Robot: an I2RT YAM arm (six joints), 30 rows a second.
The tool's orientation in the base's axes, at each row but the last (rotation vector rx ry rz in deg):
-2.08 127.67 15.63
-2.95 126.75 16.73
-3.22 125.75 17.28
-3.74 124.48 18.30
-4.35 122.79 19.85
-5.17 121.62 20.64
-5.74 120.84 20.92
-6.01 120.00 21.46
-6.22 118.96 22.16
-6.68 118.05 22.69
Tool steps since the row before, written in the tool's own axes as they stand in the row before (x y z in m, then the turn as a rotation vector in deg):
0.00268 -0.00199 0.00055 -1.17 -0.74 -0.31
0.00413 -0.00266 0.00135 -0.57 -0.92 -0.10
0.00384 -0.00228 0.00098 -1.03 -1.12 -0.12
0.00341 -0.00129 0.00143 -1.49 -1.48 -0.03
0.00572 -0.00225 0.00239 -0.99 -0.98 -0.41
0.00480 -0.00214 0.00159 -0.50 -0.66 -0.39
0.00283 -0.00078 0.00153 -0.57 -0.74 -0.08
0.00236 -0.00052 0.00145 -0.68 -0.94 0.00
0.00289 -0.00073 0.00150 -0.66 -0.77 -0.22
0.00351 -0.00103 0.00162 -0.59 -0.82 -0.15
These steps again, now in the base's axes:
-0.00101 -0.00164 -0.00278 0.58 -0.87 0.96
-0.00111 -0.00200 -0.00455 0.40 -0.95 0.33
-0.00120 -0.00172 -0.00407 0.69 -1.18 0.67
-0.00065 -0.00064 -0.00381 1.09 -1.54 0.92
-0.00088 -0.00106 -0.00645 0.41 -1.13 0.82
-0.00091 -0.00122 -0.00528 0.09 -0.78 0.47
-0.00011 -0.00008 -0.00331 0.40 -0.77 0.36
0.00006 0.00013 -0.00281 0.57 -0.94 0.37
-0.00008 0.00002 -0.00334 0.34 -0.85 0.49
-0.00016 -0.00016 -0.00399 0.37 -0.87 0.39

